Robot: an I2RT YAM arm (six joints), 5 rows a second.
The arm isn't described. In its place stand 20 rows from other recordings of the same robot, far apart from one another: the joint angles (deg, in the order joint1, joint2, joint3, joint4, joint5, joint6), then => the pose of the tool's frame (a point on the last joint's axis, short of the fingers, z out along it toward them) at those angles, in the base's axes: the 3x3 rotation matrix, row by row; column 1 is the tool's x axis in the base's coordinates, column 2 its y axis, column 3 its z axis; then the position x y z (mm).
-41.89, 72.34, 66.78, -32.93, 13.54, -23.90 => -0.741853, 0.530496, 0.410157; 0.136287, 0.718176, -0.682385; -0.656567, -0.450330, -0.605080; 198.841, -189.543, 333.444
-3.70, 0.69, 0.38, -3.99, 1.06, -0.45 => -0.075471, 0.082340, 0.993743; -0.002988, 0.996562, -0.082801; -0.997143, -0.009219, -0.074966; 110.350, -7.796, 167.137
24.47, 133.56, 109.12, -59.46, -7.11, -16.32 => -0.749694, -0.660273, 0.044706; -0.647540, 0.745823, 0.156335; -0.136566, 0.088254, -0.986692; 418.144, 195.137, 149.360
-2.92, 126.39, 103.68, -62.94, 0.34, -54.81 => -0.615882, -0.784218, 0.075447; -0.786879, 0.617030, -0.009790; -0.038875, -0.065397, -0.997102; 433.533, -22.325, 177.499
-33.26, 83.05, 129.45, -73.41, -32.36, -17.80 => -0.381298, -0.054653, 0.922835; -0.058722, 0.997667, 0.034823; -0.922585, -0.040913, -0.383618; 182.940, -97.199, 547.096
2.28, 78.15, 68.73, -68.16, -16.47, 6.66 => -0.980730, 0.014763, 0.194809; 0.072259, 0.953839, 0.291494; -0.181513, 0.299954, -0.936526; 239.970, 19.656, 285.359
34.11, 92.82, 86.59, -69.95, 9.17, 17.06 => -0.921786, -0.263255, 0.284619; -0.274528, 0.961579, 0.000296; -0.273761, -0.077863, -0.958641; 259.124, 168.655, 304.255
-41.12, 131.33, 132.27, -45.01, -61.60, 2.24 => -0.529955, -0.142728, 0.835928; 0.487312, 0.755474, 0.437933; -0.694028, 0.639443, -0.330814; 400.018, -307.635, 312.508
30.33, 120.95, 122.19, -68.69, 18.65, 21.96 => -0.878646, -0.047480, 0.475106; -0.103549, 0.990311, -0.092532; -0.466110, -0.130500, -0.875050; 386.156, 212.734, 305.706
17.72, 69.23, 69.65, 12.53, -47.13, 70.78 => -0.767704, -0.493713, 0.408507; 0.429113, 0.077366, 0.899932; -0.475912, 0.866177, 0.152464; 246.062, 106.014, 444.149
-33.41, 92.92, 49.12, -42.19, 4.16, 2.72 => -0.805508, 0.592303, 0.018277; 0.588036, 0.802758, -0.098959; -0.073286, -0.068964, -0.994924; 215.168, -145.025, 141.652
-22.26, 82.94, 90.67, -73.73, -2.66, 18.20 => -0.690434, 0.606943, 0.393599; 0.619727, 0.776934, -0.110960; -0.373146, 0.167314, -0.912561; 247.559, -99.544, 367.819
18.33, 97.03, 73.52, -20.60, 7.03, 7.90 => -0.685886, -0.135725, 0.714940; -0.083531, 0.990643, 0.107928; -0.722899, 0.014307, -0.690805; 361.527, 115.184, 256.704
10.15, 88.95, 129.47, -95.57, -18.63, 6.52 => -0.841023, -0.253271, 0.478052; -0.041255, 0.911098, 0.410119; -0.539424, 0.325197, -0.776704; 218.627, 50.694, 493.942
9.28, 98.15, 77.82, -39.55, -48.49, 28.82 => -0.978217, -0.007048, 0.207467; 0.163884, 0.587210, 0.792670; -0.127414, 0.809404, -0.573264; 348.012, 83.877, 261.562
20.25, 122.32, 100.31, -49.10, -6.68, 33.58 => -0.949204, 0.175133, 0.261418; 0.235357, 0.946582, 0.220430; -0.208849, 0.270759, -0.939719; 417.170, 158.317, 196.942
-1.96, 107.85, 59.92, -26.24, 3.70, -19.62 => -0.923055, -0.274136, 0.269849; -0.303688, 0.949909, -0.073805; -0.236099, -0.150076, -0.960070; 339.222, -13.907, 117.754
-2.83, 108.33, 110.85, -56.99, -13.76, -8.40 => -0.790937, -0.207873, 0.575506; -0.102965, 0.972330, 0.209697; -0.603172, 0.106600, -0.790455; 408.168, -11.699, 346.458
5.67, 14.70, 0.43, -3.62, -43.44, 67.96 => -0.784767, 0.012084, 0.619673; 0.598427, 0.275009, 0.752499; -0.161323, 0.961366, -0.223049; 108.925, 35.414, 147.580
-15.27, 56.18, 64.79, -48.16, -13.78, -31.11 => -0.566540, -0.250081, 0.785170; -0.365507, 0.930239, 0.032555; -0.738537, -0.268541, -0.618424; 185.560, -41.869, 359.697
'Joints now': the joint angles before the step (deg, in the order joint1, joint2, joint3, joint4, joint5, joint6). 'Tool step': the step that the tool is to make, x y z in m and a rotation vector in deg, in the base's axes. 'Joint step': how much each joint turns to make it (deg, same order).
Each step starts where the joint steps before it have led.
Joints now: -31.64 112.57 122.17 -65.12 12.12 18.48
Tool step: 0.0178 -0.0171 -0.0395 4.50 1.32 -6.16
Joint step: -0.66 5.60 -0.12 0.84 0.27 6.46
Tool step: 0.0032 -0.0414 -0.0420 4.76 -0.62 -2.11
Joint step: -4.47 5.92 -0.05 3.80 -4.88 -0.03
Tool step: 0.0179 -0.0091 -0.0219 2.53 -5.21 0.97
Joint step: 0.04 3.44 0.05 5.91 -4.96 1.66
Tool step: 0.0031 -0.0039 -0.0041 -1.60 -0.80 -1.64
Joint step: -0.04 0.47 -0.52 2.53 1.51 0.97
